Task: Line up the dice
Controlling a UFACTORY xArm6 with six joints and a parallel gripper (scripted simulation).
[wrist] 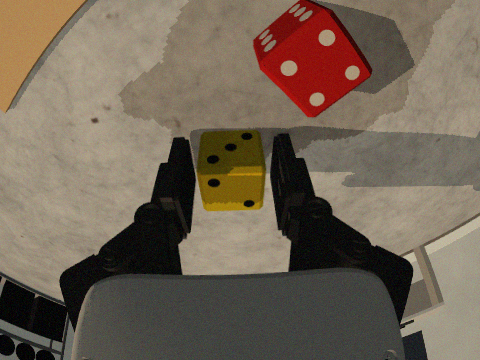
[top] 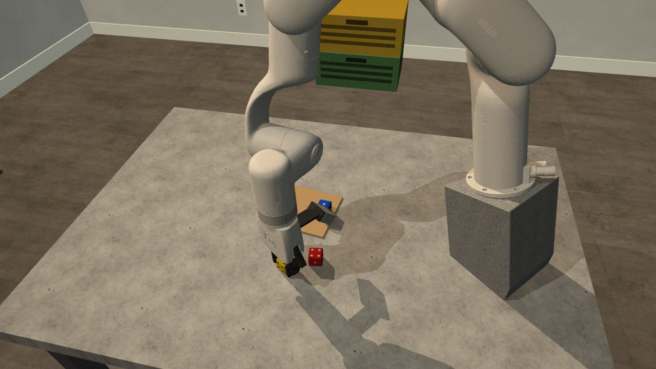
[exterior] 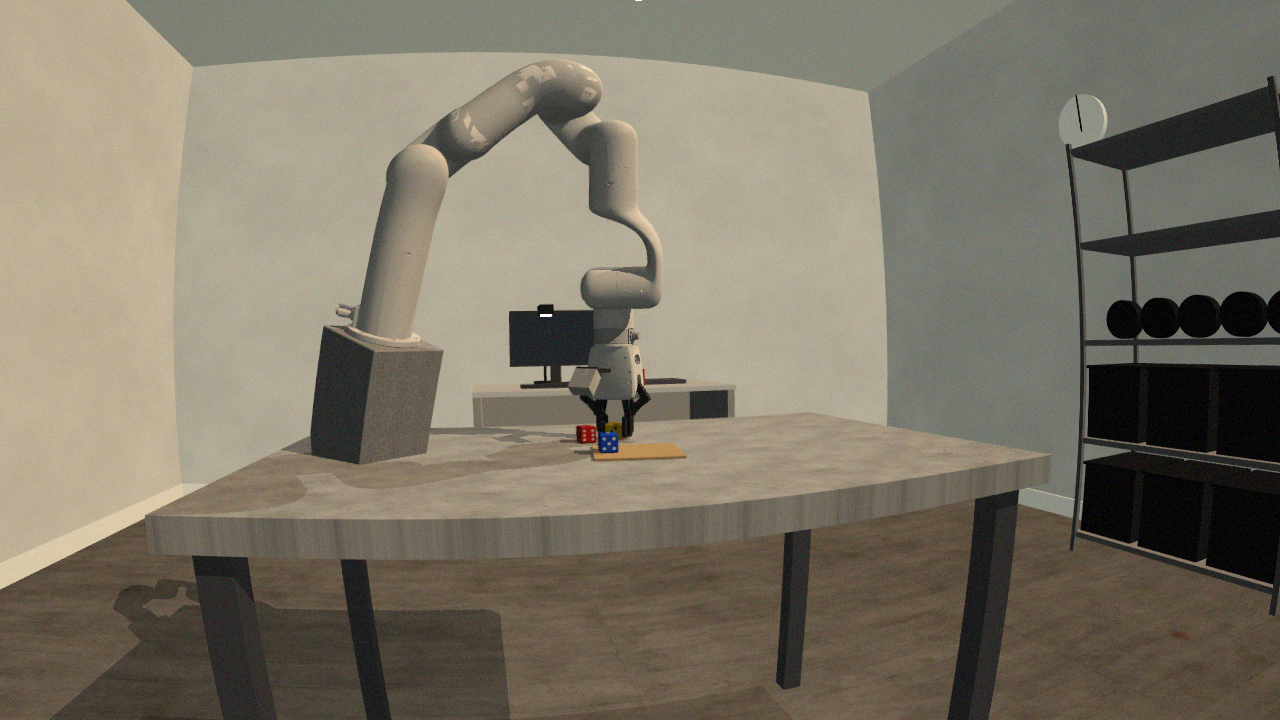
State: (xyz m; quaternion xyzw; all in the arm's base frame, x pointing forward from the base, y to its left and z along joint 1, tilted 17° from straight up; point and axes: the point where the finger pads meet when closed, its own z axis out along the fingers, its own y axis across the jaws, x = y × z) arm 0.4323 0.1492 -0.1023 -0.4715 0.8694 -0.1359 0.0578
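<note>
Right now the yellow die is 1 cm below my hand. Also, from my hand: red die 6 cm behind, 3 cm to the right, 1 cm below; then blue die 17 cm to the right, 4 cm behind; then mat 17 cm to the right, 2 cm below, 1 cm ahead.
</note>
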